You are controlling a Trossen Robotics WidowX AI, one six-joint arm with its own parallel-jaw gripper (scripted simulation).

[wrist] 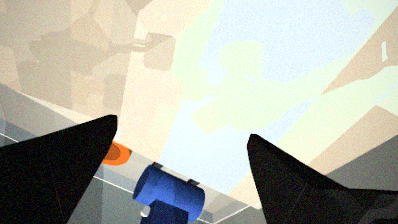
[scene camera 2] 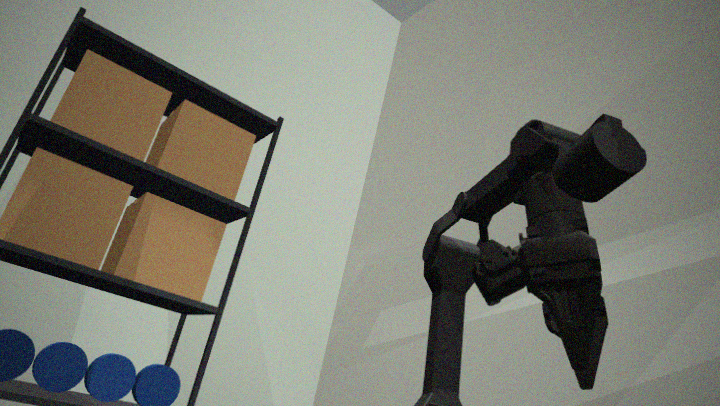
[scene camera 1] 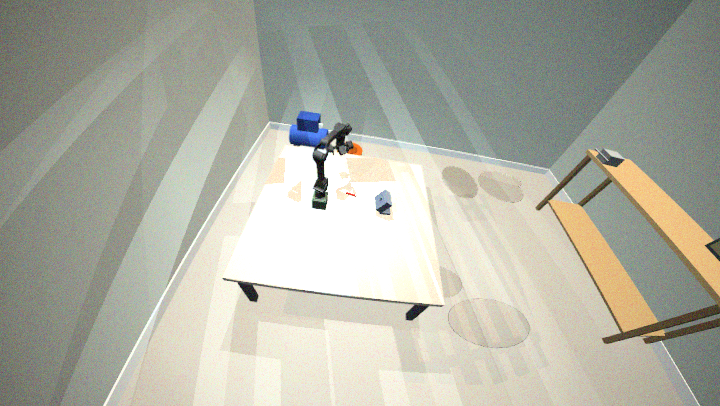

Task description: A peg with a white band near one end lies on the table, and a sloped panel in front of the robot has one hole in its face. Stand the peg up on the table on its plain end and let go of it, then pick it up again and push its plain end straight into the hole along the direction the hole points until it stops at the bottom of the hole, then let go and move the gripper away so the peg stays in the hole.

Labels:
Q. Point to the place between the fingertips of the gripper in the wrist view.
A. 184, 131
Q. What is the gripper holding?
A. Nothing.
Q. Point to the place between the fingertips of the gripper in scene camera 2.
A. At 583, 380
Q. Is the gripper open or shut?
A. Open.

